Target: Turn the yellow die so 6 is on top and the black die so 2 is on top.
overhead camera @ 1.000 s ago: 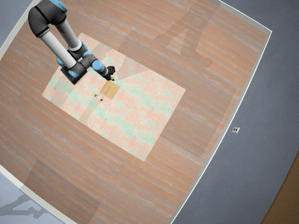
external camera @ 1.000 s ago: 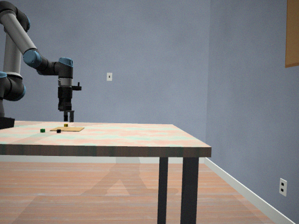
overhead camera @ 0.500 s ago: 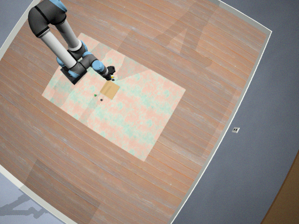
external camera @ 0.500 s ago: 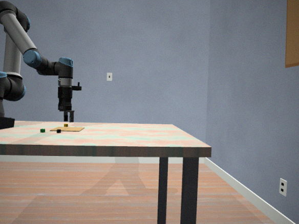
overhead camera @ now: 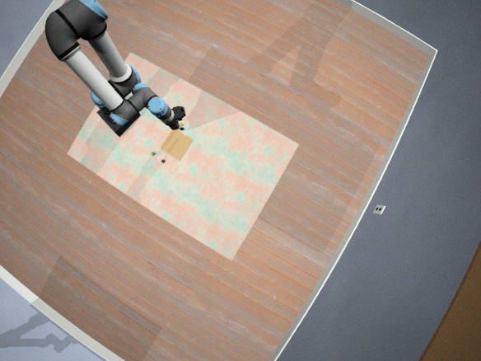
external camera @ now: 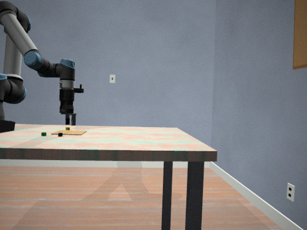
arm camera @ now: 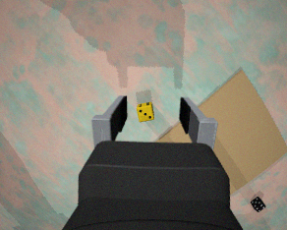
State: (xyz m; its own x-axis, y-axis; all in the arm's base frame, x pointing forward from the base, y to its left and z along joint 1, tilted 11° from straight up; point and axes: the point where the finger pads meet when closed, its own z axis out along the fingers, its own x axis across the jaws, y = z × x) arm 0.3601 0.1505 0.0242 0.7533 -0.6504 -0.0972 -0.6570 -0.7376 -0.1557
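Now: hand 4 cm above the yellow die and 1 cm past it. The rest, counted from my hand: black die 23 cm to the right, 4 cm below, 3 cm ahead; then tan mat 11 cm to the right, 4 cm below, 3 cm ahead; then green die 23 cm to the right, 5 cm behind, 4 cm below.
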